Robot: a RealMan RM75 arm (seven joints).
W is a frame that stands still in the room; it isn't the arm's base.
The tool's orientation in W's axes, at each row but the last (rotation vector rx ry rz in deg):
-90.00, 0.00, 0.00
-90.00, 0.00, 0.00
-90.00, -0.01, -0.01
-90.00, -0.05, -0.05
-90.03, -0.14, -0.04
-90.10, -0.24, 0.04
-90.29, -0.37, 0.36
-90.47, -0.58, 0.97
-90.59, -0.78, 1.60
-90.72, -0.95, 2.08
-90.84, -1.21, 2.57
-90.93, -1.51, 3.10
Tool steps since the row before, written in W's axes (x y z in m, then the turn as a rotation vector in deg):
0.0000, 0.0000, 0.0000, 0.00, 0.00, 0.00
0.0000, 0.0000, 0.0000, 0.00, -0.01, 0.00
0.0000, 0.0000, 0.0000, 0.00, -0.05, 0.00
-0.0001, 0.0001, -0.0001, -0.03, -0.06, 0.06
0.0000, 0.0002, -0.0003, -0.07, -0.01, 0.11
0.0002, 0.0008, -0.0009, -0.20, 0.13, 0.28
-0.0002, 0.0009, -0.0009, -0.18, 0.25, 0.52
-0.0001, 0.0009, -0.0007, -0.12, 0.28, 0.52
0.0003, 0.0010, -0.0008, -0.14, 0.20, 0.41
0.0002, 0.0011, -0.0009, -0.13, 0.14, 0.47
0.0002, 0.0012, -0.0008, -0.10, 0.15, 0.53
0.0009, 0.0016, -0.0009, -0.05, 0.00, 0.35
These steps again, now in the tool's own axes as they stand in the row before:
0.0000, 0.0000, 0.0000, 0.00, 0.00, 0.00
0.0000, 0.0000, 0.0000, 0.00, 0.00, -0.01
0.0000, 0.0000, 0.0000, 0.00, 0.00, -0.05
-0.0001, 0.0001, 0.0001, -0.03, -0.06, -0.06
0.0000, 0.0003, 0.0002, -0.07, -0.11, -0.01
0.0002, 0.0009, 0.0008, -0.20, -0.28, 0.13
-0.0002, 0.0009, 0.0009, -0.18, -0.52, 0.25
-0.0001, 0.0007, 0.0009, -0.12, -0.52, 0.28
0.0003, 0.0008, 0.0010, -0.14, -0.41, 0.20
0.0002, 0.0009, 0.0011, -0.13, -0.47, 0.14
0.0003, 0.0008, 0.0012, -0.10, -0.53, 0.15
0.0010, 0.0009, 0.0016, -0.06, -0.35, 0.00

